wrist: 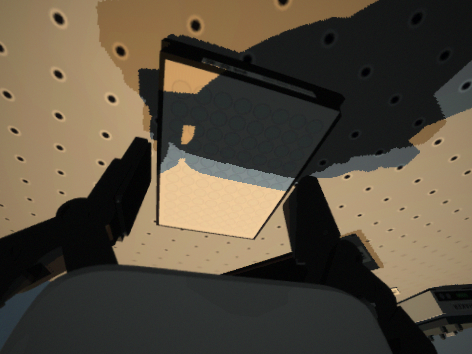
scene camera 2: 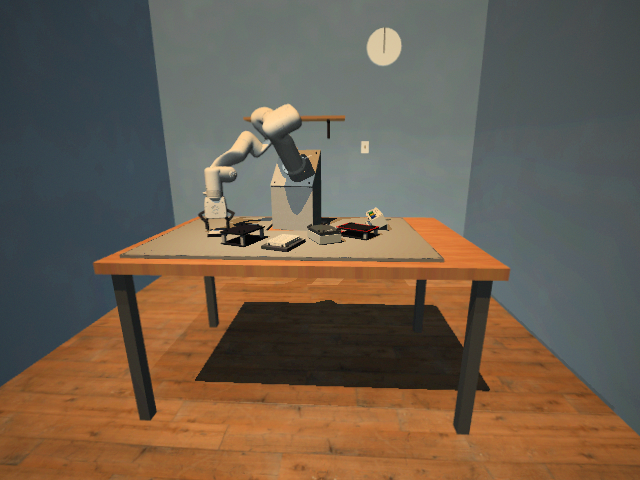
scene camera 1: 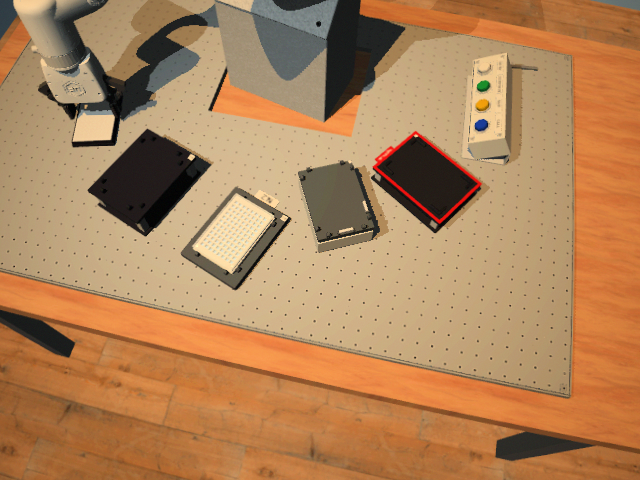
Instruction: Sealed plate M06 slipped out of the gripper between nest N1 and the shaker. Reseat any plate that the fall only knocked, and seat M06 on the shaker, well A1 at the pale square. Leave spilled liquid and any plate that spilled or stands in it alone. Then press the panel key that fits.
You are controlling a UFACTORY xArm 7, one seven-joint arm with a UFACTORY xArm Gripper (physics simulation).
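Places are measured from the arm's base along level axes (x back, y down, z right), in millimetres.
Pixels of known places: gripper, between the fingertips: [wrist: 226, 176] [scene camera 2: 218, 230] [scene camera 1: 95, 113]; arm's base, origin of its link: [scene camera 2: 294, 165].
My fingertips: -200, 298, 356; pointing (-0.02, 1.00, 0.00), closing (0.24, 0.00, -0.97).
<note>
Ahead of a thing's pixels: the offset from my fingertips to its top centre, as dx, dy, dz. "spot": to the spot under its first point.
A black-sided plate with a pale, sealed top {-7, +2, -3} [scene camera 1: 94, 128] [wrist: 225, 195] lies flat on the perforated mat at the back left; its edge label is too dark to read. My gripper [scene camera 1: 96, 110] [scene camera 2: 217, 227] [wrist: 226, 176] is open, fingers low on either side of the plate's near part, holding nothing. The shaker {spot: -121, -39, -522} [scene camera 1: 336, 201] [scene camera 2: 324, 236] is a grey box with a dark, empty top; part shows in the wrist view [wrist: 420, 306]. A white well plate {-204, -15, -356} [scene camera 1: 235, 232] [scene camera 2: 284, 239] lies in nest N2 {spot: -289, +1, -383} [scene camera 1: 236, 281]; I cannot tell whether it is fully seated. No spilled liquid is discernible.
A raised black nest {-139, -50, -167} [scene camera 1: 144, 178] [scene camera 2: 242, 228] stands close to the gripper. A red-edged raised stand [scene camera 1: 426, 175] [scene camera 2: 357, 227] is right of the shaker. The key panel {+174, -68, -781} [scene camera 1: 488, 134] with white, green, yellow and blue keys stands at the right. The robot's pedestal [scene camera 1: 279, 67] [scene camera 2: 292, 204] is behind.
</note>
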